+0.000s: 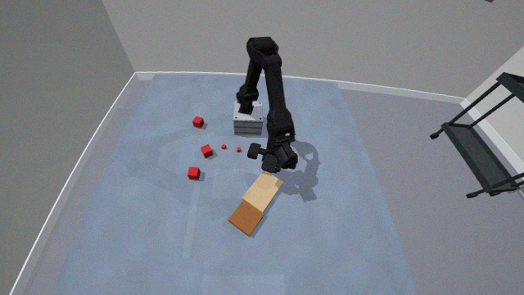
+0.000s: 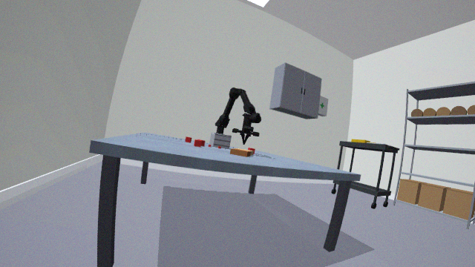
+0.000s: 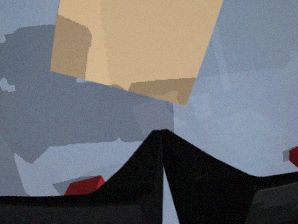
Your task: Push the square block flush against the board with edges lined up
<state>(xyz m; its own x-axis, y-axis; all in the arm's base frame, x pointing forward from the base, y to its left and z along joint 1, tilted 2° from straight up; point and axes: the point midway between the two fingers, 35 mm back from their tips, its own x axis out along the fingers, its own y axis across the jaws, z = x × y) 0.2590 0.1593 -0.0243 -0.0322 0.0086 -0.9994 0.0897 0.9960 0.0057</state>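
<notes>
The tan board lies 100 mm ahead of my gripper tip, 10 mm to the right of it and 40 mm below it. Also, from my gripper tip: orange-brown square block: 220 mm ahead, 60 mm to the right, 40 mm below.
</notes>
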